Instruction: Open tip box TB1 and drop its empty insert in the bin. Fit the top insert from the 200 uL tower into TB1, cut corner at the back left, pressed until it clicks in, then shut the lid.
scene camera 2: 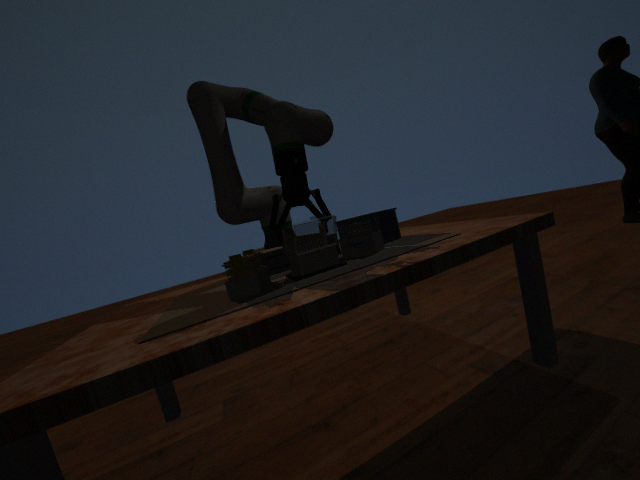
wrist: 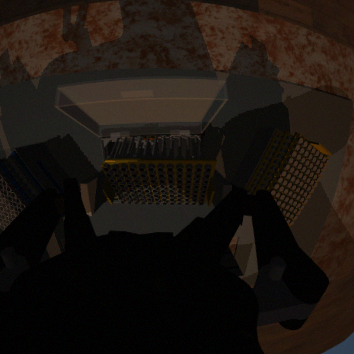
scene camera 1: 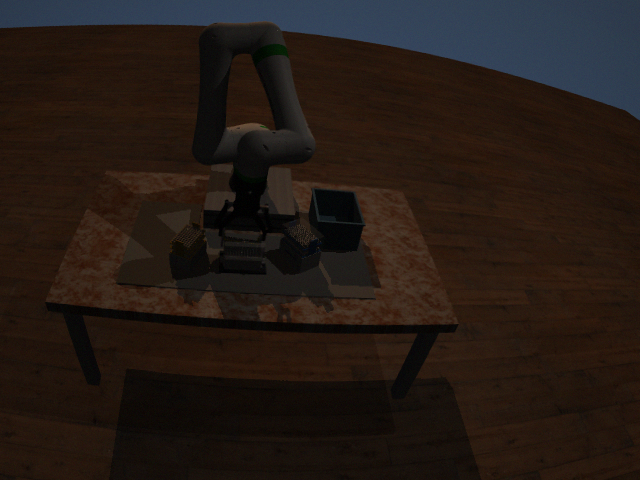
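Note:
My gripper [scene camera 1: 243, 234] [scene camera 2: 305, 230] [wrist: 159, 178] is shut on a yellow-rimmed insert [wrist: 160, 182], its fingers at the two short ends. Rows of tips [scene camera 1: 242, 251] [scene camera 2: 311, 242] hang below the insert, at or over tip box TB1 [scene camera 1: 242, 265] [scene camera 2: 316, 260]. The dark views do not show whether it is fully seated, and the cut corner cannot be made out. TB1's clear lid [wrist: 145, 107] stands open on the front side. The yellow tower [scene camera 1: 188, 241] [scene camera 2: 246, 264] [wrist: 292, 175] is at the left in scene camera 1.
A blue tower [scene camera 1: 305, 242] [scene camera 2: 360, 238] [wrist: 17, 185] stands right of TB1 in scene camera 1. The blue-grey bin [scene camera 1: 338, 235] [scene camera 2: 391, 223] is behind it to the right, with something paler on its floor. A grey mat [scene camera 1: 336, 286] lies under the boxes.

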